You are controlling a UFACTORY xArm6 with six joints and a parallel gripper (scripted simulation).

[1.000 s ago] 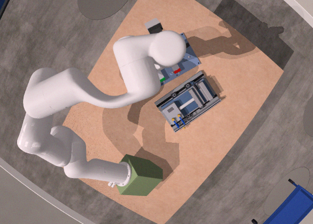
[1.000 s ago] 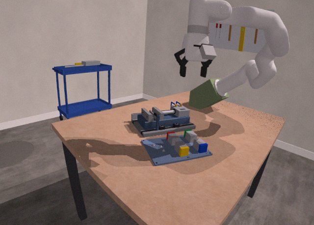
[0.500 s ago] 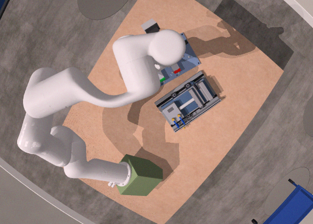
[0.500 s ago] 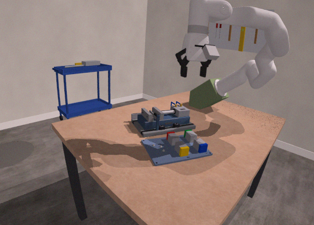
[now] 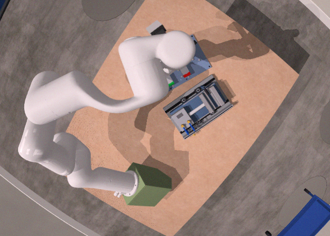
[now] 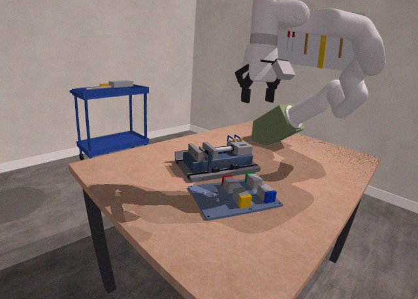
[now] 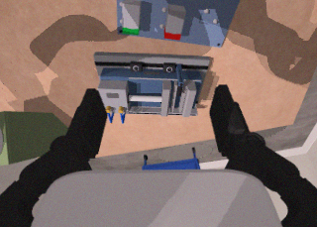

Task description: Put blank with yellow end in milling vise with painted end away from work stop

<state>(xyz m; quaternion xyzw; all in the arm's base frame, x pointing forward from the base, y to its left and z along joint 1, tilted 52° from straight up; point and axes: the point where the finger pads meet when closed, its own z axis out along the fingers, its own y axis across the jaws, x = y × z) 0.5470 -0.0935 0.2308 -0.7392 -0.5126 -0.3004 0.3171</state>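
Now: hand 6 cm short of the yellow-ended blank, 2 cm to the right of it and 29 cm above it. The rest, counted from my hand: red-ended blank (2 cm ahead, 6 cm to the right, 29 cm below); then blue-ended blank (2 cm behind, 6 cm to the left, 29 cm below); then green-ended blank (7 cm behind, 2 cm to the right, 29 cm below).
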